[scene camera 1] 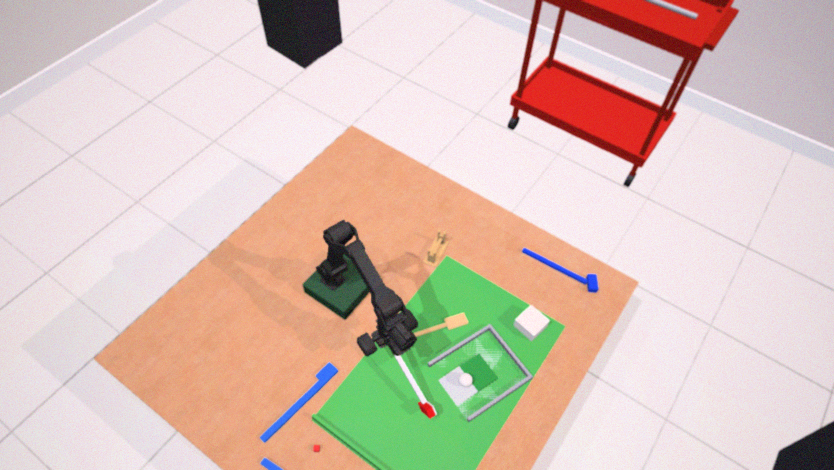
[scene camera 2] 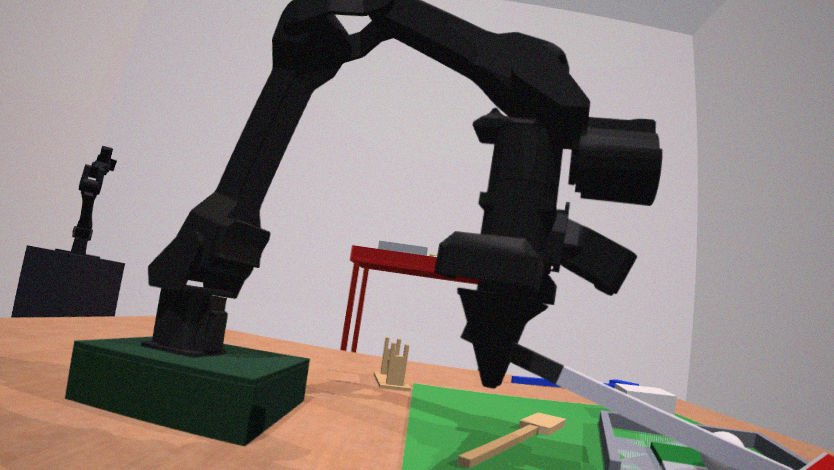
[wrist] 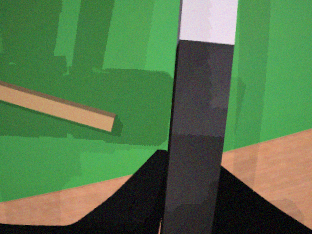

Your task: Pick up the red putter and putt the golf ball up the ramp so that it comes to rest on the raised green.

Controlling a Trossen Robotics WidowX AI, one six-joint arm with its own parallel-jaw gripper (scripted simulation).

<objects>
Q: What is my gripper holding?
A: A red putter.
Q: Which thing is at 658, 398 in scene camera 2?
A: A white block.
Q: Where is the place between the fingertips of my gripper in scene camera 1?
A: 387, 343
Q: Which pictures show my gripper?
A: Scene camera 1, scene camera 2 and the wrist view: all of them.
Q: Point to a green mat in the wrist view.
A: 124, 64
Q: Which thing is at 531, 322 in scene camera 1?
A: A white block.
</objects>
